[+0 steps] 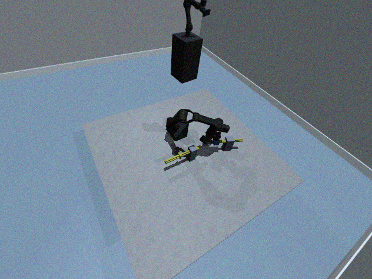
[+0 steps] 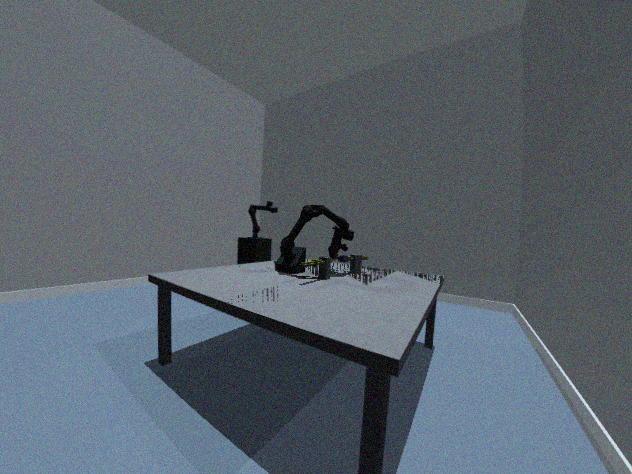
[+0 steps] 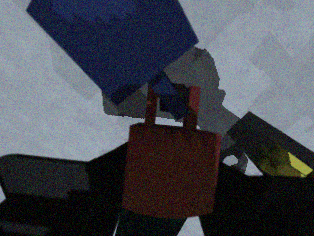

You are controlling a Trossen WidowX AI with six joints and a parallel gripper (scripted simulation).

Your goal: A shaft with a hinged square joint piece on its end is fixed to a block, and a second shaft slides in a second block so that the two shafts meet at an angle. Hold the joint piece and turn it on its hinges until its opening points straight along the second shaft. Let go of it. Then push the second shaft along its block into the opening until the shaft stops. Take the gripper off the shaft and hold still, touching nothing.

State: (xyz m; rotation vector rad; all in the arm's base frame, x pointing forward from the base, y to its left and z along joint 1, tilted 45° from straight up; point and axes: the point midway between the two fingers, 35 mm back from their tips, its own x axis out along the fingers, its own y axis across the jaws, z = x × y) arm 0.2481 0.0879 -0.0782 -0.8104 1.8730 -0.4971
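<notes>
My gripper tip is 20 mm short of the red square joint piece, 10 mm to the right of it and 30 mm below it.
</notes>
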